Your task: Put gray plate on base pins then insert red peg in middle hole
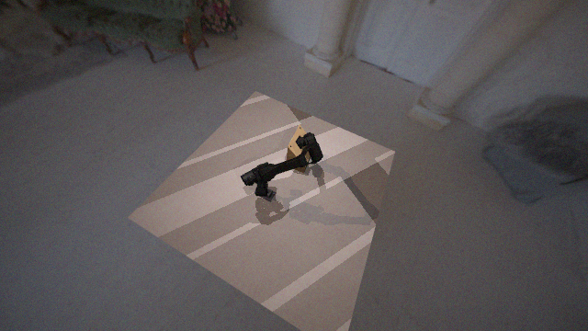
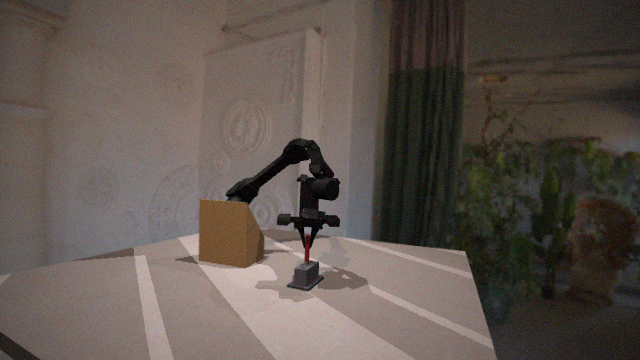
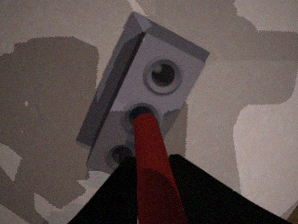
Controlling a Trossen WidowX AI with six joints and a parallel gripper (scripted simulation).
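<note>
Now: gripper tip 70 mm above the gray plate. From my gripper tip the other things lie so: red peg: right at my gripper tip; base: 100 mm below.
</note>
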